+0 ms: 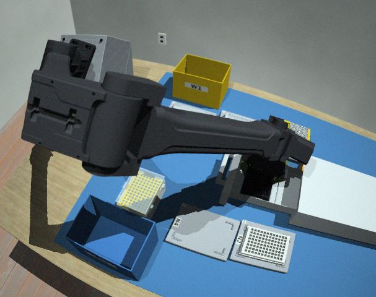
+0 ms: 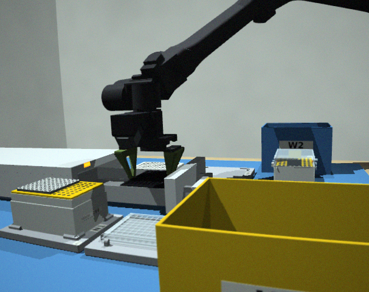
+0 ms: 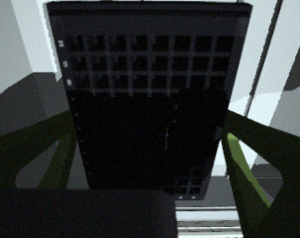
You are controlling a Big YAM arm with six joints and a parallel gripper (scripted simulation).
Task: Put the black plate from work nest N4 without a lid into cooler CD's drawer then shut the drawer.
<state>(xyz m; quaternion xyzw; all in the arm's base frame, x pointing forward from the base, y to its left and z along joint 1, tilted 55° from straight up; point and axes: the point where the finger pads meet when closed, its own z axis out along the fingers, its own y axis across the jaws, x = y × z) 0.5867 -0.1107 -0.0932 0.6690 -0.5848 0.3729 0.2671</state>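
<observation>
Right now the cooler drawer is 4 cm ahead of my hand and 1 cm below it. Also, from my hand: yellow-topped block 6 cm ahead, 18 cm to the left, 2 cm above; cooler CD 18 cm ahead, 1 cm below; black plate right at my hand.
</observation>
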